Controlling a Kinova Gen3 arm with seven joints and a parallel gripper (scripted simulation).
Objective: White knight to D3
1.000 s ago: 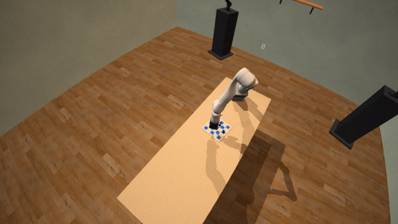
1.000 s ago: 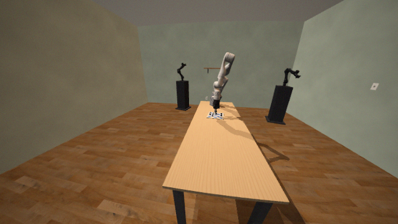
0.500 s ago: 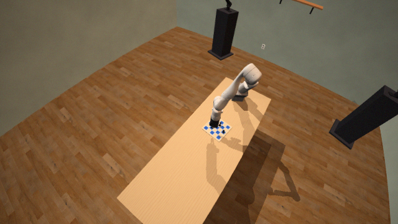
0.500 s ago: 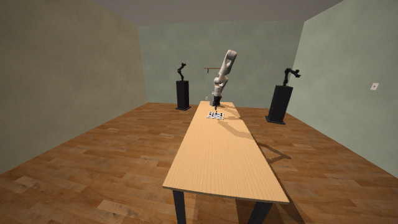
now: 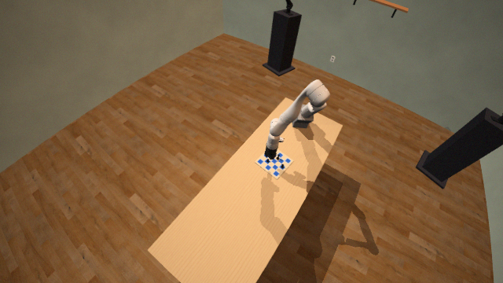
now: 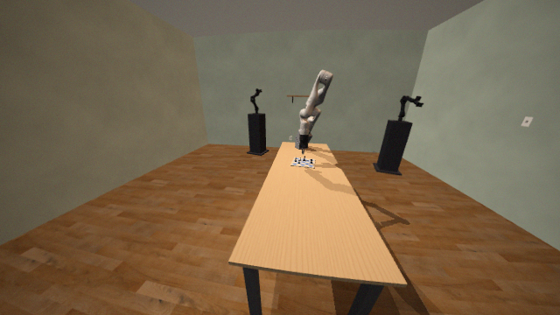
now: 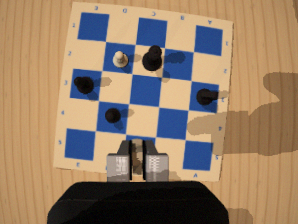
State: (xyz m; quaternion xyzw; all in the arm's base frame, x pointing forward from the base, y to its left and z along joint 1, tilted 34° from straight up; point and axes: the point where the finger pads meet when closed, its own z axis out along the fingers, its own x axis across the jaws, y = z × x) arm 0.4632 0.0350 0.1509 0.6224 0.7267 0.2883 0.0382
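Right now my hand is 90 mm past the round white piece, 40 mm to the left of it and 120 mm above it. The rest, counted from my hand: chessboard 60 mm behind, 130 mm below; black piece 100 mm behind, 100 mm below; white knight 10 mm below.
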